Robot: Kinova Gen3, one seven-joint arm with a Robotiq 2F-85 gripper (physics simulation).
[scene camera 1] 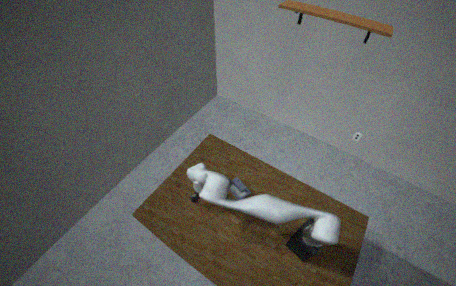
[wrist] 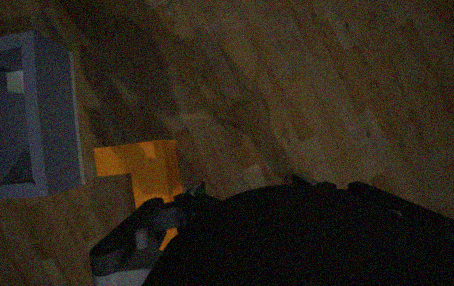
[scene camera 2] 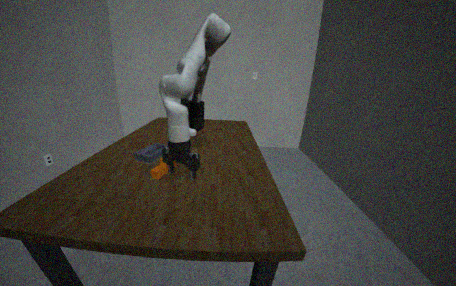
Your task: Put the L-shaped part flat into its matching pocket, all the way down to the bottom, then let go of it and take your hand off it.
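Observation:
The orange L-shaped part lies flat on the table, outside the pocket block. In the wrist view the gripper's left finger covers some of it; in scene camera 1 it does not show. The blue-grey block with the pocket stands beside the part, at the left edge of the wrist view, where part of it shows. My gripper is open and empty, pointing down low above the table. Its left finger is over or beside the part and its right finger is off to the part's right. I cannot tell whether they touch.
The wooden table carries the arm's dark base. In scene camera 1 the arm stretches across the table and partly covers the pocket block. A wall shelf is far above the table.

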